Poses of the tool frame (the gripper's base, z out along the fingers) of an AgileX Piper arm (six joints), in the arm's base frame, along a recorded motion.
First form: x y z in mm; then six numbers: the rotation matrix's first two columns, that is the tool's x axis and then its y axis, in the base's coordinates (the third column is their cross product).
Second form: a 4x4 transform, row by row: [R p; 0 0 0 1], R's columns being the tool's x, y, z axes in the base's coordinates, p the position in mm. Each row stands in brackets. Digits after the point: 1 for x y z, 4 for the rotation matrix.
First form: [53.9, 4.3, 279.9, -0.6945, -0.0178, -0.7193, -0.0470, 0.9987, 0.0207]
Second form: [[-0.6945, -0.0470, 0.7180, 53.9], [-0.0178, 0.9987, 0.0482, 4.3], [-0.7193, 0.0207, -0.6944, 279.9], [0, 0, 0, 1]]
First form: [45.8, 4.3, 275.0, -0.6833, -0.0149, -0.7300, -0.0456, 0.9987, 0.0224]
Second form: [[-0.6833, -0.0456, 0.7287, 45.8], [-0.0149, 0.9987, 0.0486, 4.3], [-0.7300, 0.0224, -0.6831, 275.0], [0, 0, 0, 1]]
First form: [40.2, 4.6, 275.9, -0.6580, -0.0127, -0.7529, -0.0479, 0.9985, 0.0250]
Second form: [[-0.6580, -0.0479, 0.7515, 40.2], [-0.0127, 0.9985, 0.0525, 4.6], [-0.7529, 0.0250, -0.6576, 275.9], [0, 0, 0, 1]]
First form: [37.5, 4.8, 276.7, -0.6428, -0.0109, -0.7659, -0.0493, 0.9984, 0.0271]
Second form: [[-0.6428, -0.0493, 0.7644, 37.5], [-0.0109, 0.9984, 0.0552, 4.8], [-0.7659, 0.0271, -0.6423, 276.7], [0, 0, 0, 1]]
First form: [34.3, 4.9, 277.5, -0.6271, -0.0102, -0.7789, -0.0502, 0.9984, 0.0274]
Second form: [[-0.6271, -0.0502, 0.7774, 34.3], [-0.0102, 0.9984, 0.0563, 4.9], [-0.7789, 0.0274, -0.6266, 277.5], [0, 0, 0, 1]]
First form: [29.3, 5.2, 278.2, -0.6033, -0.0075, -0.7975, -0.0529, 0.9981, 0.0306]
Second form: [[-0.6033, -0.0529, 0.7958, 29.3], [-0.0075, 0.9981, 0.0606, 5.2], [-0.7975, 0.0306, -0.6026, 278.2], [0, 0, 0, 1]]
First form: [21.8, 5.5, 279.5, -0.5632, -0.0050, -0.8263, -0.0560, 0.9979, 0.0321]
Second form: [[-0.5632, -0.0560, 0.8244, 21.8], [-0.0050, 0.9979, 0.0644, 5.5], [-0.8263, 0.0321, -0.5623, 279.5], [0, 0, 0, 1]]
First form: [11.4, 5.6, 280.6, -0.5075, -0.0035, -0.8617, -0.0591, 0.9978, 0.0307]
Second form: [[-0.5075, -0.0591, 0.8597, 11.4], [-0.0035, 0.9978, 0.0665, 5.6], [-0.8617, 0.0307, -0.5066, 280.6], [0, 0, 0, 1]]
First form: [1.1, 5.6, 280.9, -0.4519, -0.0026, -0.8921, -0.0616, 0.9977, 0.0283]
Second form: [[-0.4519, -0.0616, 0.8900, 1.1], [-0.0026, 0.9977, 0.0677, 5.6], [-0.8921, 0.0283, -0.4510, 280.9], [0, 0, 0, 1]]
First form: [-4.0, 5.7, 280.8, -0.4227, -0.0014, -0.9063, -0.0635, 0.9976, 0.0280]
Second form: [[-0.4227, -0.0635, 0.9041, -4.0], [-0.0014, 0.9976, 0.0694, 5.7], [-0.9063, 0.0280, -0.4218, 280.8], [0, 0, 0, 1]]
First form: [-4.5, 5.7, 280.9, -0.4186, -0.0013, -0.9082, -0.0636, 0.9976, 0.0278]
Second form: [[-0.4186, -0.0636, 0.9060, -4.5], [-0.0013, 0.9976, 0.0694, 5.7], [-0.9082, 0.0278, -0.4177, 280.9], [0, 0, 0, 1]]
